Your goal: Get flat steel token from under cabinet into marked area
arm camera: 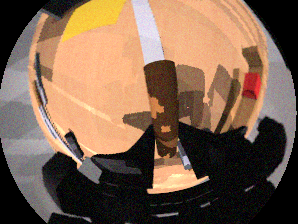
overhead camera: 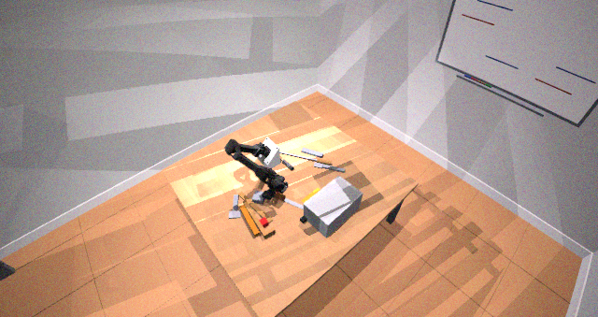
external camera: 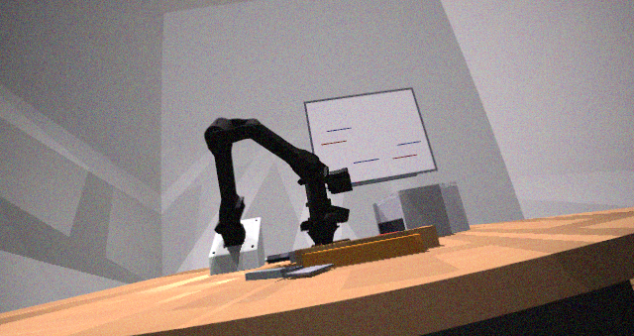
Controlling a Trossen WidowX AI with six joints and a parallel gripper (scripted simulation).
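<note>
Now: gripper tip 9 cm to the left of the grey block, 4 cm past it and 1 cm below it. The rest, counted from my gripper tip: orange bar: 23 cm to the right, 7 cm ahead, 1 cm above; then thin wooden stick: 15 cm to the right; then red block: 17 cm to the right, 13 cm ahead, 1 cm above.
</note>
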